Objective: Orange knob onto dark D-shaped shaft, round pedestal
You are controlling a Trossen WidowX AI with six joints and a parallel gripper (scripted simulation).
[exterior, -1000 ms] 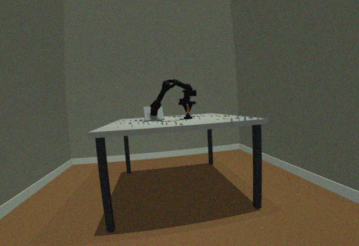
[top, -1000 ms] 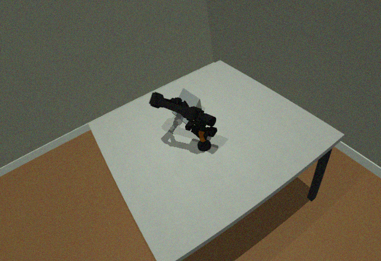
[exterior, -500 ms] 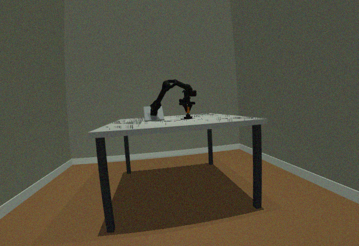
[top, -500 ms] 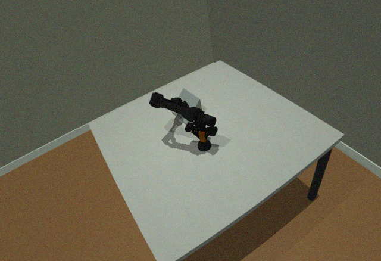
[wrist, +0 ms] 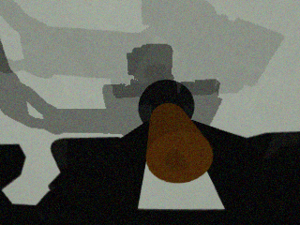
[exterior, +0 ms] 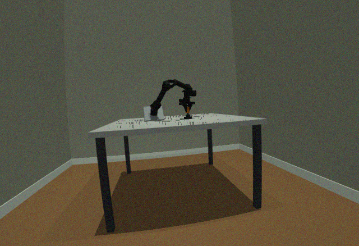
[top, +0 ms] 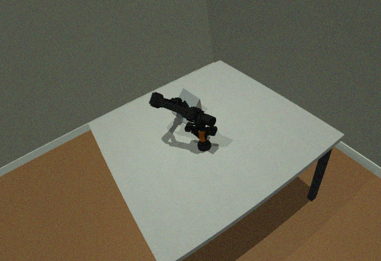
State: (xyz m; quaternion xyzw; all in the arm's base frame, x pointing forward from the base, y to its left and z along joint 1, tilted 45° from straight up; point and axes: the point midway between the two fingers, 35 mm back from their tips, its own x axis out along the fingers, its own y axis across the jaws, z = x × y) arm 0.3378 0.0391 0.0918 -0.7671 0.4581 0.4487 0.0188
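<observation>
My gripper tip is now 40 mm above the dark round pedestal. From my gripper tip the other things lie so: orange knob (20 mm above).
</observation>
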